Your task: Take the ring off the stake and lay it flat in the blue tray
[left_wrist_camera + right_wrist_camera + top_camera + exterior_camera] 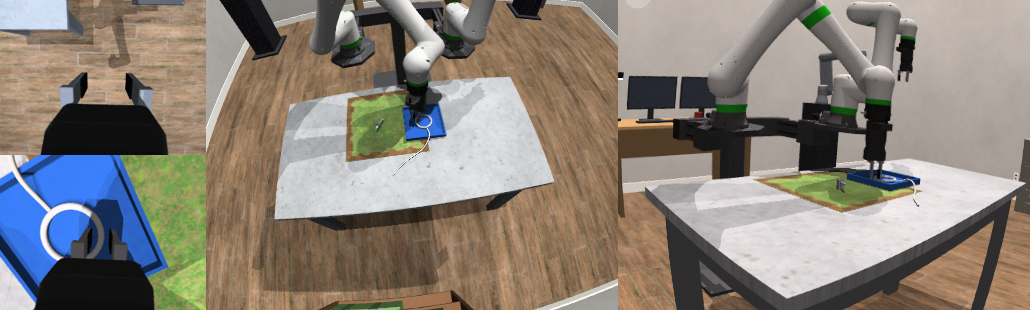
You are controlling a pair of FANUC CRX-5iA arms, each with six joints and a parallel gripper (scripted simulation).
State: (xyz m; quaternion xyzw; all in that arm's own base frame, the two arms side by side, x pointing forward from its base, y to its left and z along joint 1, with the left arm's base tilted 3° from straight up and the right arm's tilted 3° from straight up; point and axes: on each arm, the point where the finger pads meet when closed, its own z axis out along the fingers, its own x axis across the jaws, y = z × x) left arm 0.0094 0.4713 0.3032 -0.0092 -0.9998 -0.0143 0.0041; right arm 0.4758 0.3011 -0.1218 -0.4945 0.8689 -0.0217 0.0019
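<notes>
Now: the grey ring 20 mm ahead of my right hand, 30 mm to the left of it and 20 mm below it. From my right hand the other things lie so: grey stake 20 mm ahead, 190 mm to the right, 10 mm below; then blue tray 20 mm ahead, 30 mm to the left, 20 mm below.
</notes>
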